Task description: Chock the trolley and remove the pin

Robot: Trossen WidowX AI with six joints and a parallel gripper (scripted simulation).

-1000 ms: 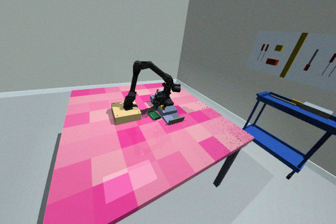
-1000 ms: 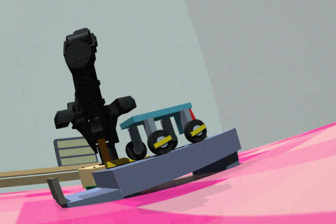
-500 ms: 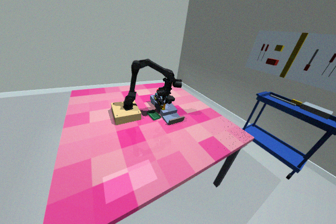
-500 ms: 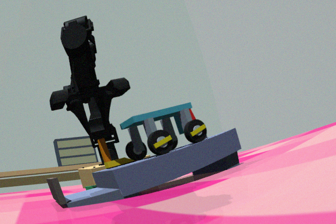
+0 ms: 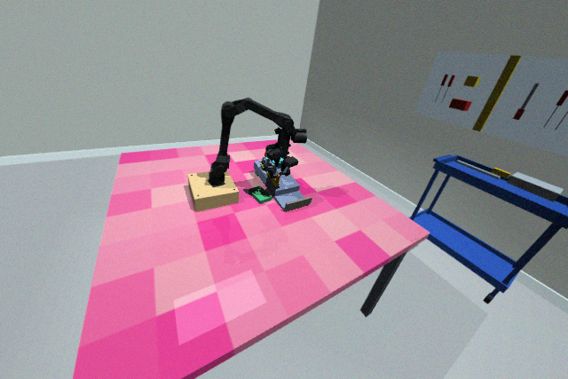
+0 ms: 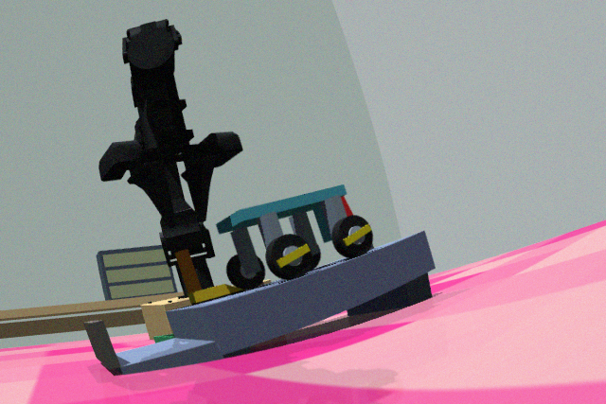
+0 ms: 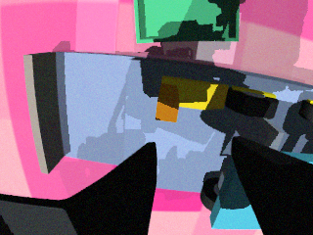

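Now: gripper tip 60 mm short of the red-headed stop pin, 200 mm to the right of it and 30 mm above it. Also, from my gripper tip: yellow chock: 10 mm behind, 10 mm to the left, 70 mm below; then trolley: 60 mm ahead, 100 mm to the left, 40 mm below; then ramp: 60 mm ahead, 90 mm to the left, 110 mm below.
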